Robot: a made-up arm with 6 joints.
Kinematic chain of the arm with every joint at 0, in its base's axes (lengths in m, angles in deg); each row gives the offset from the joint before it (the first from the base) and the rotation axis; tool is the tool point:
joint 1: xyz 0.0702 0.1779 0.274 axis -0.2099 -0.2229 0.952
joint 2: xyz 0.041 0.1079 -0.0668 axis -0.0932 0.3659 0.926
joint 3: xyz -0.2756 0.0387 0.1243 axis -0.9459 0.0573 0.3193
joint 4: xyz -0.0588 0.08 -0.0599 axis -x
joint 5: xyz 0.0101 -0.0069 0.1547 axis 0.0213 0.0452 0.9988
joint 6: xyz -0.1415 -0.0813 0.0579 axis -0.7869 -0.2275 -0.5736
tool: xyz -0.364 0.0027 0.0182
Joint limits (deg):
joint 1: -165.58..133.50
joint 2: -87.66..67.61
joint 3: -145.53..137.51
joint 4: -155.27..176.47
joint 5: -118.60..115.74
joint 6: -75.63..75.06
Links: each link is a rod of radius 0.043 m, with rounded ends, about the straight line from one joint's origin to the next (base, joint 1, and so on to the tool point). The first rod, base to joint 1, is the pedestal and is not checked.
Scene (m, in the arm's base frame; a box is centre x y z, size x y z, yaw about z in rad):
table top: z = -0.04
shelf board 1: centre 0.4 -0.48 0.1 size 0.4 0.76 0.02 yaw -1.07
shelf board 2: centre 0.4 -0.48 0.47 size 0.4 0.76 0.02 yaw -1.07
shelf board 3: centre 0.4 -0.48 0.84 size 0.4 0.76 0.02 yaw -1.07
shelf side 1: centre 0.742 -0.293 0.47 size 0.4 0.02 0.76 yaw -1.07
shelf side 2: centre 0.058 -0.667 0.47 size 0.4 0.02 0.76 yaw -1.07
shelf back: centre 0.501 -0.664 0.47 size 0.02 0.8 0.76 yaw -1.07
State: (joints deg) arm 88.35 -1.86 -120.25 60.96 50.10 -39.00
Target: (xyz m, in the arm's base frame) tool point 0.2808 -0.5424 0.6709
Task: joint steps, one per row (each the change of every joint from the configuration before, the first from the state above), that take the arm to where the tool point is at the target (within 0.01 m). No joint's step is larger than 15 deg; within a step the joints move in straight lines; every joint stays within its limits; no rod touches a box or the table.
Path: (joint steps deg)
1: -10.94 -5.84 7.77 1.44 11.92 -8.81
2: -10.93 -5.84 7.77 1.44 11.93 -8.81
3: -10.94 -5.84 7.77 1.45 11.92 -8.81
4: 13.65 0.05 5.21 7.88 -5.74 0.43
5: 13.64 0.06 5.20 7.89 -5.75 0.43
6: 13.65 0.05 5.21 7.89 -5.75 0.43
7: 6.92 2.76 -7.54 -2.96 -12.38 7.58
8: 6.91 2.75 -7.54 -2.96 -12.38 7.59
9: 6.92 2.76 -7.55 -2.96 -12.39 7.58
10: 6.92 2.76 -7.54 -2.96 -12.38 7.58
11: 6.91 2.76 -7.54 -2.96 -12.38 7.58

